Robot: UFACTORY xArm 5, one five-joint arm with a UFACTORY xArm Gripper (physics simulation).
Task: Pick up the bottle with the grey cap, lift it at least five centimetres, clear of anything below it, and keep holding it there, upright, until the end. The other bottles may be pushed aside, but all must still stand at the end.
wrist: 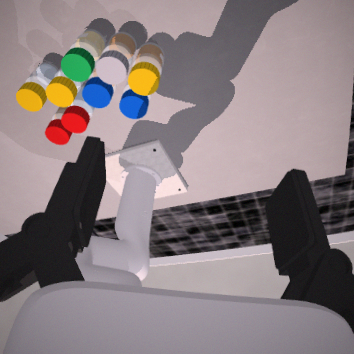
Scene:
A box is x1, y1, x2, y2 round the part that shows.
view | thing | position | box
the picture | my gripper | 193, 173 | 0, 136, 353, 353
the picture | green-capped bottle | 78, 62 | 60, 29, 105, 80
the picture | blue-capped bottle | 132, 105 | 119, 72, 150, 118

